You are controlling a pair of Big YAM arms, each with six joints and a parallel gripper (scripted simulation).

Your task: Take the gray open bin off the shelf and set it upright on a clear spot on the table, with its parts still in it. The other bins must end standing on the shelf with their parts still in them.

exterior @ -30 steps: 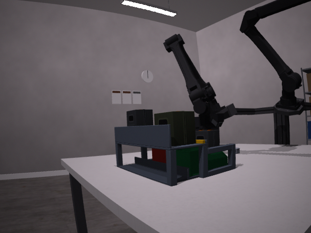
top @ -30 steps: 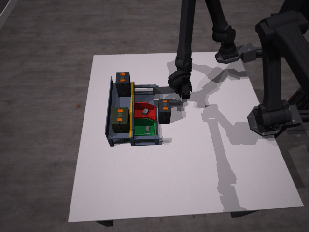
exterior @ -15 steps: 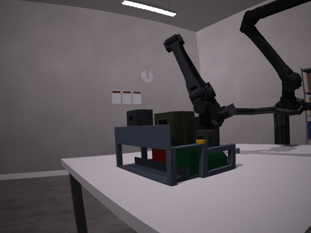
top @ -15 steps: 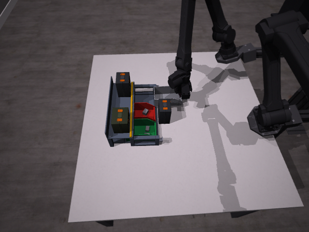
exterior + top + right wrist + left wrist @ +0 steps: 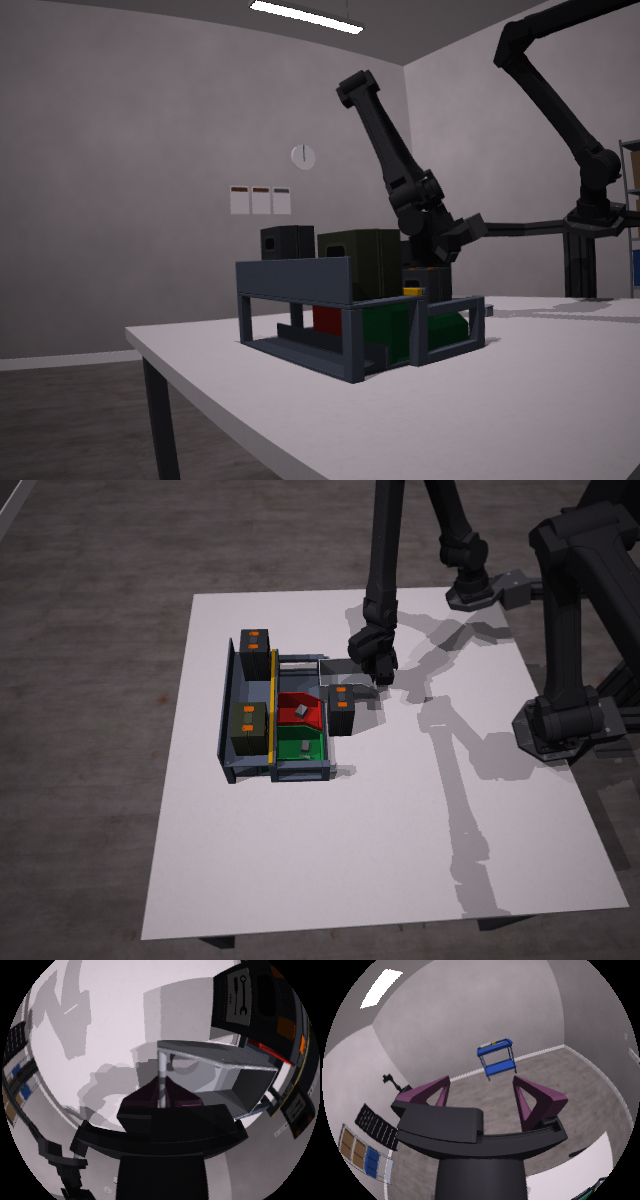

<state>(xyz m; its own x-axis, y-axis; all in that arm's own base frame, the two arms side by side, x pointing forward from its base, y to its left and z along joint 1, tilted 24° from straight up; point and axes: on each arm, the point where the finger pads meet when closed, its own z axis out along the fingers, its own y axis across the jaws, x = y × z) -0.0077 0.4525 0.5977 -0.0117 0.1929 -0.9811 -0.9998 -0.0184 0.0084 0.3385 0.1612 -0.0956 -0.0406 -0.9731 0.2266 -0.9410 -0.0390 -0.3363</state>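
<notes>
The gray bin is 80 mm ahead of my right hand and 10 mm to the right of it. Round my right hand: green bin 280 mm ahead, 190 mm to the left, 10 mm below; red bin 260 mm ahead, 80 mm to the left, 10 mm below; shelf 290 mm ahead, 70 mm to the left, 10 mm above.
</notes>
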